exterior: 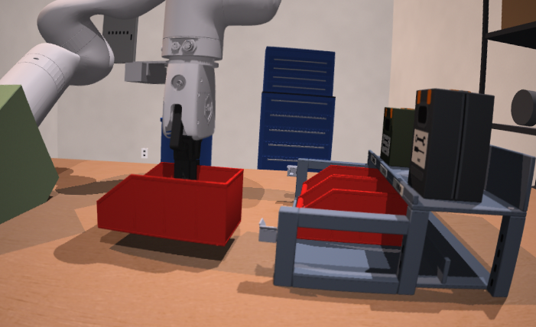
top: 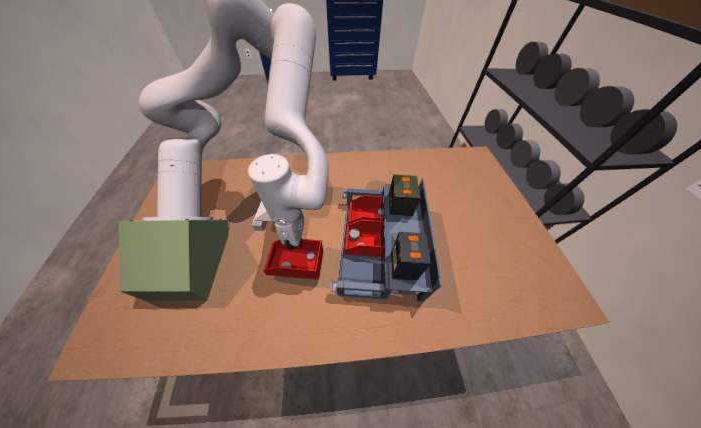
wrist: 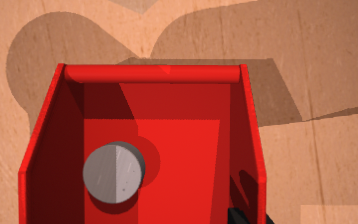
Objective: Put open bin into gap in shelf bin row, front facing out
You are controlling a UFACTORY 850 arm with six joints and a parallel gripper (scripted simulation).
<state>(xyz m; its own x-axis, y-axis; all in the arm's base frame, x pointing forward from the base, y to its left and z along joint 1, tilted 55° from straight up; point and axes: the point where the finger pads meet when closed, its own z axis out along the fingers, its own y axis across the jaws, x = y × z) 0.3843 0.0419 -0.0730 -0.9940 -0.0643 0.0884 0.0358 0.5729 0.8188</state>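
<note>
The grey disc lies 7 cm to the right of my hand, 5 cm below it and 3 cm behind it. From my hand the other things lie so: grey shelf (27 cm ahead, 4 cm to the left, 2 cm below).
</note>
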